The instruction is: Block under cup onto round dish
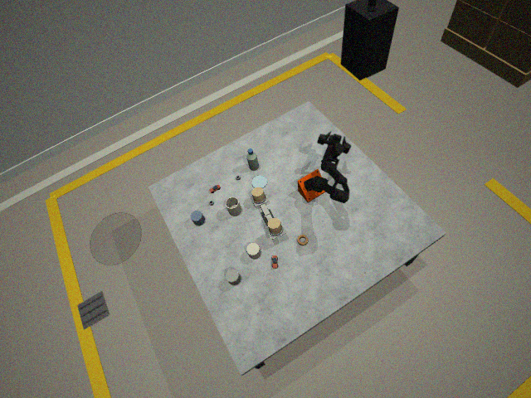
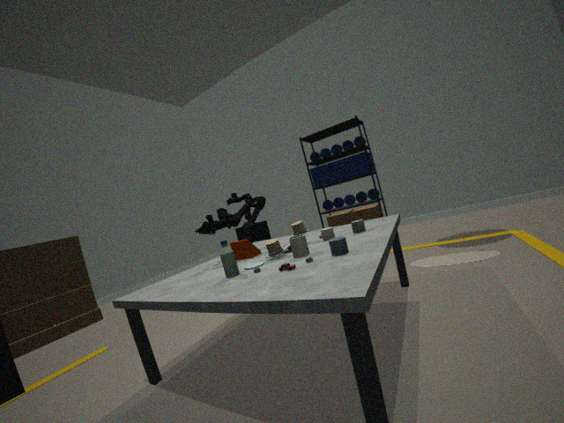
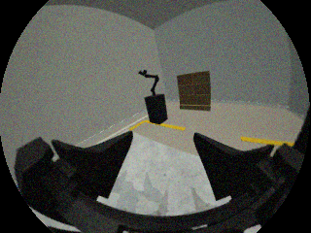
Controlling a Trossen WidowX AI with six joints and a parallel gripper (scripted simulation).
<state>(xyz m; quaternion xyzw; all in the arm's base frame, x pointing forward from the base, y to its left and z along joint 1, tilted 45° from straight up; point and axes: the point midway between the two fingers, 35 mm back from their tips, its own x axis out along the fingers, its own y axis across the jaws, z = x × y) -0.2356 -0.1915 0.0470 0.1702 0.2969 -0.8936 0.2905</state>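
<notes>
My gripper tip is 560 mm short of the tan cup, 10 mm to the left of it and 170 mm above it. The rest, counted from my gripper tip: pale green block: 560 mm ahead, 10 mm to the left, 190 mm below; then bottle: 470 mm ahead, 230 mm to the right, 120 mm below; then round pale blue dish: 500 mm ahead, 110 mm to the right, 230 mm below.
</notes>
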